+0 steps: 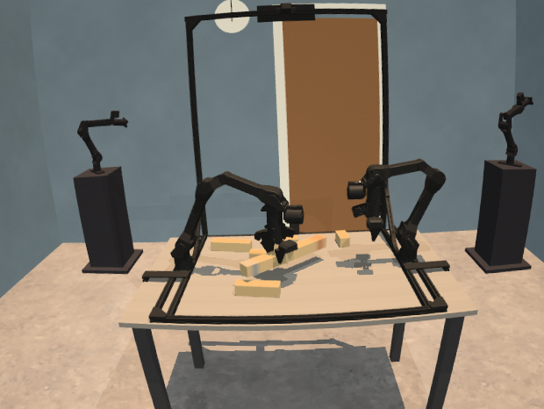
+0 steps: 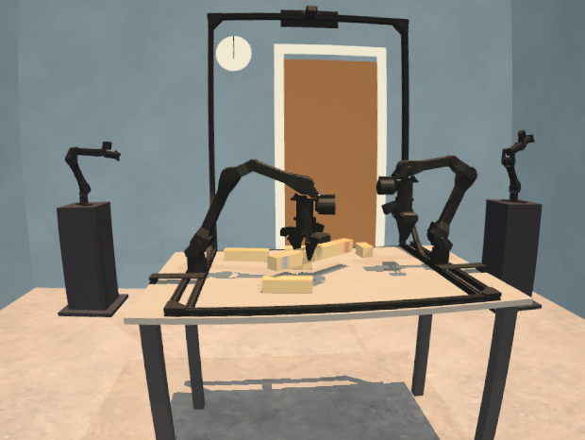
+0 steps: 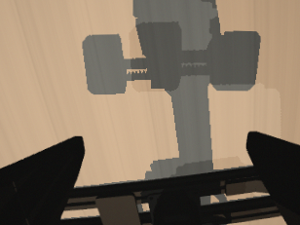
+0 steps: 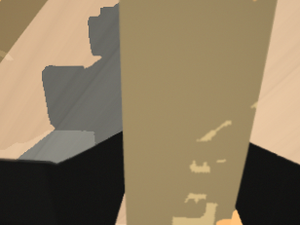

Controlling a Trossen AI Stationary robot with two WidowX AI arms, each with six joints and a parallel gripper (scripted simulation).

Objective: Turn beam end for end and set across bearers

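My right hand is 3 cm past the beam, 4 cm to the right of it and 2 cm above it.
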